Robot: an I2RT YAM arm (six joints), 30 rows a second.
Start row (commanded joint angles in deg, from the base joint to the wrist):
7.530 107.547 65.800 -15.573 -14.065 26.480
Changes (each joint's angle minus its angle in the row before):
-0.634 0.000 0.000 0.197 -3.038 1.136
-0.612 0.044 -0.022 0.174 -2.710 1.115
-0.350 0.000 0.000 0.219 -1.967 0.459
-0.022 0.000 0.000 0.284 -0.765 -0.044
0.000 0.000 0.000 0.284 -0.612 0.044
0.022 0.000 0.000 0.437 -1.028 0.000
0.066 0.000 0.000 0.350 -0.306 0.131
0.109 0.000 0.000 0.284 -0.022 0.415
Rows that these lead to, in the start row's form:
6.896 107.547 65.800 -15.376 -17.103 27.616
6.284 107.591 65.778 -15.202 -19.813 28.731
5.934 107.591 65.778 -14.983 -21.780 29.190
5.912 107.591 65.778 -14.699 -22.545 29.146
5.912 107.591 65.778 -14.415 -23.157 29.190
5.934 107.591 65.778 -13.978 -24.185 29.190
6.000 107.591 65.778 -13.628 -24.491 29.321
6.109 107.591 65.778 -13.344 -24.513 29.736

